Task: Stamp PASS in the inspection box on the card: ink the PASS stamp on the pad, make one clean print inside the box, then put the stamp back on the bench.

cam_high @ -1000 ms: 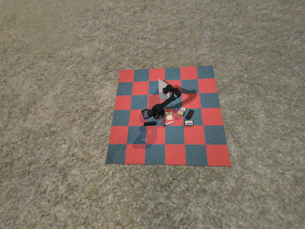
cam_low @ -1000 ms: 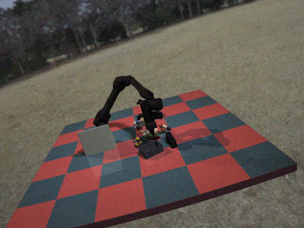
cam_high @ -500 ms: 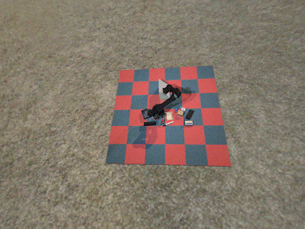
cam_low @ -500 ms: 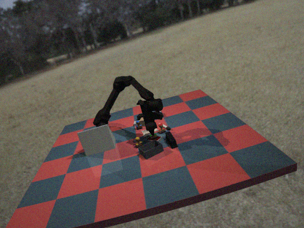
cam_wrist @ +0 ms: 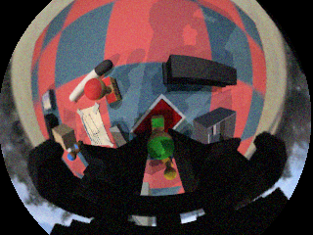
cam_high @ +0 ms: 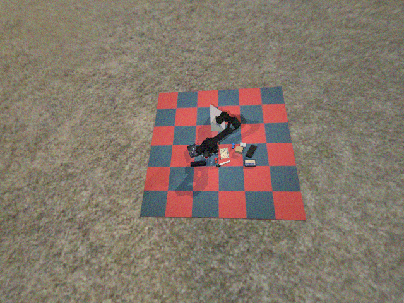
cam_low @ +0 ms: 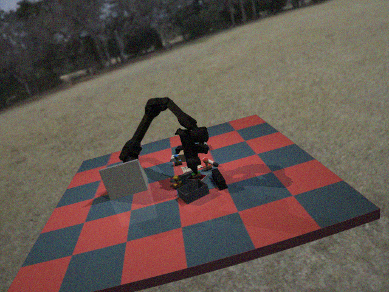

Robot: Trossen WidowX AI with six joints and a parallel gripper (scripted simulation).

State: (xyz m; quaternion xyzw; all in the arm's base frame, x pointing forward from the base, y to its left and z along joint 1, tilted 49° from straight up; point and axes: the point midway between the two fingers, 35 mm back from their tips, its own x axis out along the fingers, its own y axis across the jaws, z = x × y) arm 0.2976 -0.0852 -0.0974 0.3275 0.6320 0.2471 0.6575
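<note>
My gripper tip is 3 cm above the ink pad. Also, from my gripper tip: yellow-knobbed stamp: 10 cm behind, 2 cm below, 1 cm to the right; red-knobbed stamp: 7 cm to the left, 7 cm ahead, 2 cm below; long black block: 9 cm to the right, 8 cm ahead, 2 cm below.
</note>
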